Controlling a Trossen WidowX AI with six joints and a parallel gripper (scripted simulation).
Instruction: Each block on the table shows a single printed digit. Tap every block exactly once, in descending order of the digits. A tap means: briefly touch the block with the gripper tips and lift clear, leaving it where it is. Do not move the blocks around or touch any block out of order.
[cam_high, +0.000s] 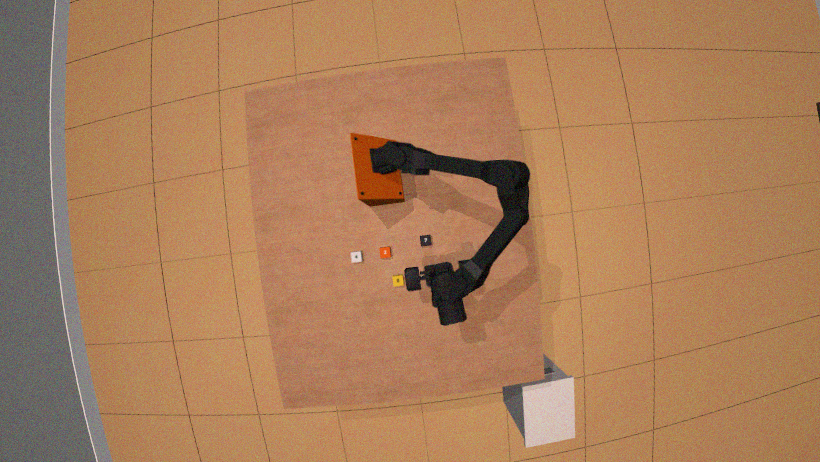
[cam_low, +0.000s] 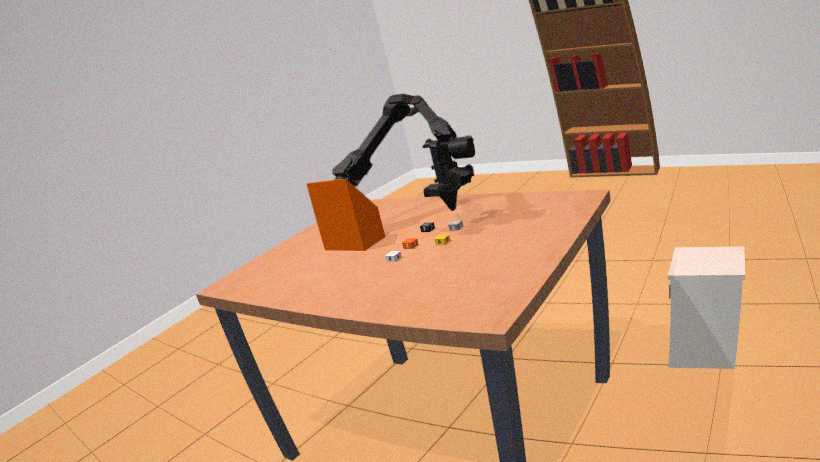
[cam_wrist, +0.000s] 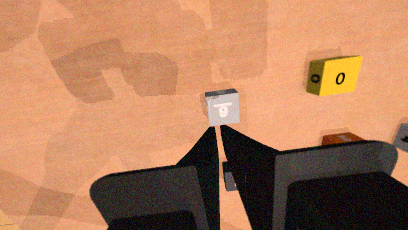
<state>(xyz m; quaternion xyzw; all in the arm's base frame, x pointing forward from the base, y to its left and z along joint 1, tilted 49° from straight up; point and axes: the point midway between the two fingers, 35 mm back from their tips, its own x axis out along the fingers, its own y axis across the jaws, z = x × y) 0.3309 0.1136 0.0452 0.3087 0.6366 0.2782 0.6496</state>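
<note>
Right now my gripper tip is 40 mm above the grey block and 10 mm to the left of it. Round my gripper tip: black block 90 mm behind, 40 mm below, 20 mm to the right; orange block 150 mm to the right, 80 mm behind, 40 mm below; yellow block 120 mm to the right, 40 mm below, 10 mm ahead.
</note>
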